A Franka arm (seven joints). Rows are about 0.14 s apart.
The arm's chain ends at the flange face. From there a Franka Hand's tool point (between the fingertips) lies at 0.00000 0.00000 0.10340 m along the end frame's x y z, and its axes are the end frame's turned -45 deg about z.
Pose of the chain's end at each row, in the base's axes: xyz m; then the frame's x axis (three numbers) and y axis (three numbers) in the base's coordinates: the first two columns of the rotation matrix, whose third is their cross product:
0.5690 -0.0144 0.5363 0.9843 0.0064 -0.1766 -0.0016 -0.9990 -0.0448
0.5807 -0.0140 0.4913 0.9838 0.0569 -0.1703 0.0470 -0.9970 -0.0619
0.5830 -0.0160 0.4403 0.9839 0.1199 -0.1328 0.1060 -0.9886 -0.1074
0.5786 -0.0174 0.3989 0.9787 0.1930 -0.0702 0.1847 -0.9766 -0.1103
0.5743 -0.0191 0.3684 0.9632 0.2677 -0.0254 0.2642 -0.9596 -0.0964
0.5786 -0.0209 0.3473 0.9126 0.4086 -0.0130 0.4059 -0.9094 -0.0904
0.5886 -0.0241 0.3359 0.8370 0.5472 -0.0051 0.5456 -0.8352 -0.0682
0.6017 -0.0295 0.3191 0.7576 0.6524 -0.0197 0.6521 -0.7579 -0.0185
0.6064 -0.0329 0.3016 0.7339 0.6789 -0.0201 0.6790 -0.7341 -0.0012
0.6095 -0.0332 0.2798 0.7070 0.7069 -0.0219 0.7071 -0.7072 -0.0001
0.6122 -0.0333 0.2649 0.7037 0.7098 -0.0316 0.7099 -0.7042 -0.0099
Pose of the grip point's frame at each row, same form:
0.5507 -0.0098 0.4346 0.6971 0.7109 -0.0932 0.6949 -0.7019 -0.1566
0.5628 -0.0085 0.3896 0.6624 0.7452 -0.0767 0.7289 -0.6648 -0.1642
0.5681 -0.0065 0.3384 0.6208 0.7838 -0.0180 0.7707 -0.6143 -0.1698
0.5693 -0.0076 0.2964 0.5614 0.8270 0.0284 0.8226 -0.5541 -0.1276
0.5691 -0.0102 0.2655 0.4943 0.8678 0.0502 0.8679 -0.4892 -0.0861
0.5736 -0.0129 0.2443 0.3583 0.9320 0.0547 0.9323 -0.3541 -0.0731
0.5843 -0.0185 0.2327 0.2061 0.9775 0.0446 0.9776 -0.2036 -0.0518
0.5989 -0.0294 0.2157 0.0746 0.9972 -0.0008 0.9968 -0.0746 -0.0270
0.6048 -0.0342 0.1982 0.0388 0.9991 -0.0134 0.9991 -0.0390 -0.0151
0.6079 -0.0348 0.1764 -0.0001 0.9999 -0.0154 0.9999 -0.0002 -0.0156
0.6092 -0.0349 0.1616 -0.0044 0.9998 -0.0153 0.9996 0.0040 -0.0293

